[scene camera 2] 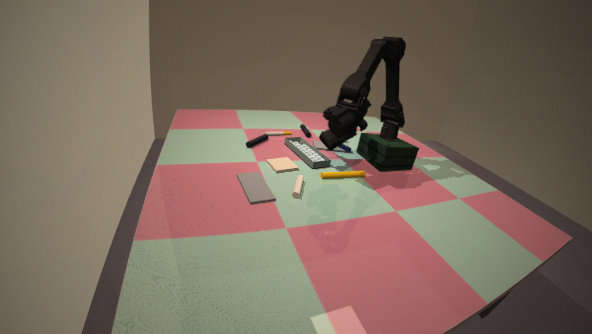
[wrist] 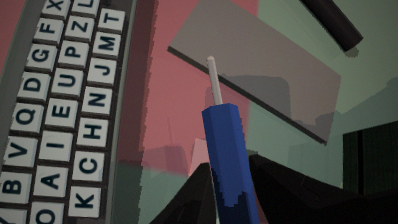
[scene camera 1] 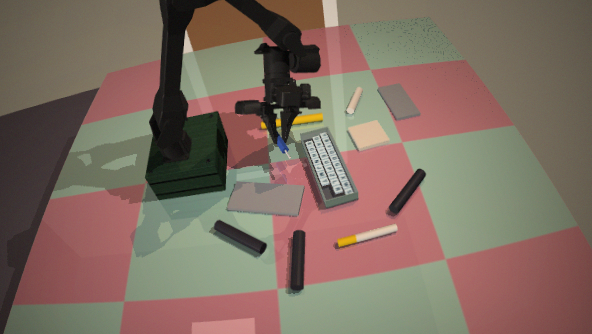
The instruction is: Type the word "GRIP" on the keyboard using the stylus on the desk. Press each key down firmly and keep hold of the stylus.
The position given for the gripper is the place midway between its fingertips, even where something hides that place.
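Note:
A beige pad (scene camera 1: 371, 134) appears in the scene, though in the wrist view the pad is out of frame. The gripper (scene camera 1: 280, 143) is visible as well, and the wrist view shows the gripper (wrist: 229, 167) too.

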